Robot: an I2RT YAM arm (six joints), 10 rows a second.
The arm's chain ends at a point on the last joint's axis. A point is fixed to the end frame.
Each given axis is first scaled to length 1.
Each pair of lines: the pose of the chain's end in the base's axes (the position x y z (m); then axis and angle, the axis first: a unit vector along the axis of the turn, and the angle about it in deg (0 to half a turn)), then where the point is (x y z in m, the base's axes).
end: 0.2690, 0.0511, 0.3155, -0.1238, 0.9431, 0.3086, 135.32
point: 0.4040 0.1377 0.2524
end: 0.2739, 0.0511, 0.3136, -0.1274, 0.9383, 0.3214, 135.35
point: 0.4077 0.1411 0.2526
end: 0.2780, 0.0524, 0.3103, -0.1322, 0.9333, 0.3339, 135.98
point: 0.4094 0.1463 0.2500
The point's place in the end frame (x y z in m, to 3 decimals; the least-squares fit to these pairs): -0.045 -0.012 0.166
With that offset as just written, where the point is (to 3 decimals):
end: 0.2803, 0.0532, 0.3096, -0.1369, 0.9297, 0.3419, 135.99
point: 0.411 0.150 0.251
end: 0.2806, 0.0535, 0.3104, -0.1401, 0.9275, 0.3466, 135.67
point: 0.411 0.151 0.253
